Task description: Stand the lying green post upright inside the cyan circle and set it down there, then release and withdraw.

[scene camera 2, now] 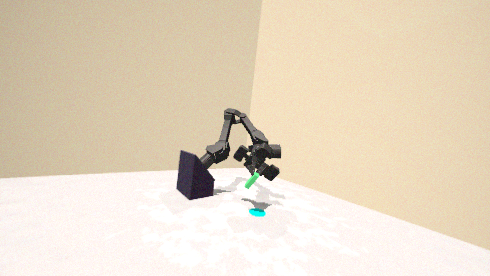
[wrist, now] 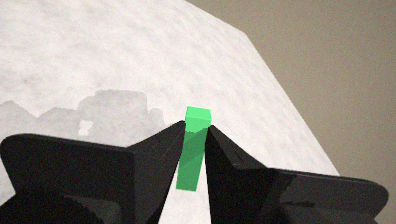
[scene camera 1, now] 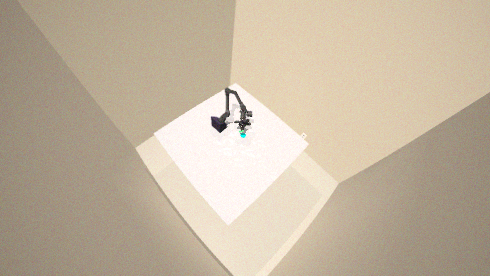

Labels:
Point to a green post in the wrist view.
197, 120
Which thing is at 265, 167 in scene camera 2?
My gripper.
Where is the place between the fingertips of my gripper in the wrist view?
196, 128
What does my gripper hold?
A green post.

